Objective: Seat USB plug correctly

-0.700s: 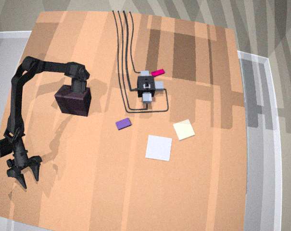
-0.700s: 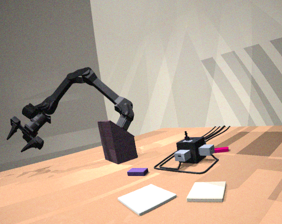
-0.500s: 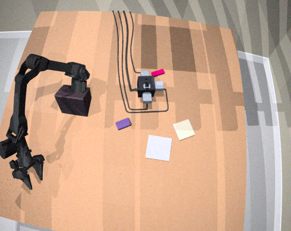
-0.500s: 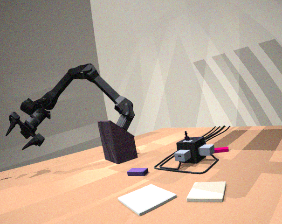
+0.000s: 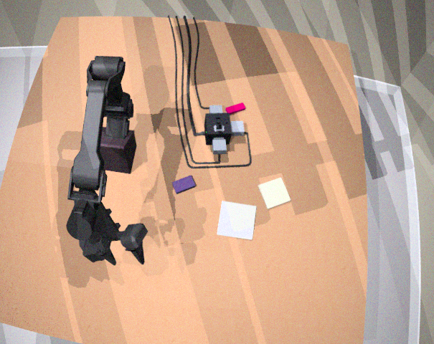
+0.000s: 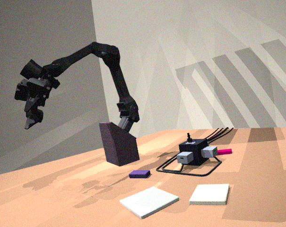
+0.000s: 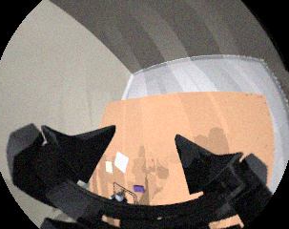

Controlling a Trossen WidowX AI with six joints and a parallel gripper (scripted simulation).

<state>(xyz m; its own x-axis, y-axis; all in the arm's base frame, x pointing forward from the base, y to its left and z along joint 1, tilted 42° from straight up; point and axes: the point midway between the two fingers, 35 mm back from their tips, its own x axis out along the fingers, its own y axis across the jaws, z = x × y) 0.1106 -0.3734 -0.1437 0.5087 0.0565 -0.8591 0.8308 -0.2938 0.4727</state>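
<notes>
Now: the grey USB plug 180 mm ahead of my gripper tip, 490 mm to the left of it and 160 mm below it. The rest, counted from my gripper tip: purple block (90 mm ahead, 320 mm to the left, 250 mm below); white tile (270 mm ahead, 230 mm to the left, 250 mm below); USB socket (180 mm ahead, 490 mm to the left, 180 mm below).
</notes>
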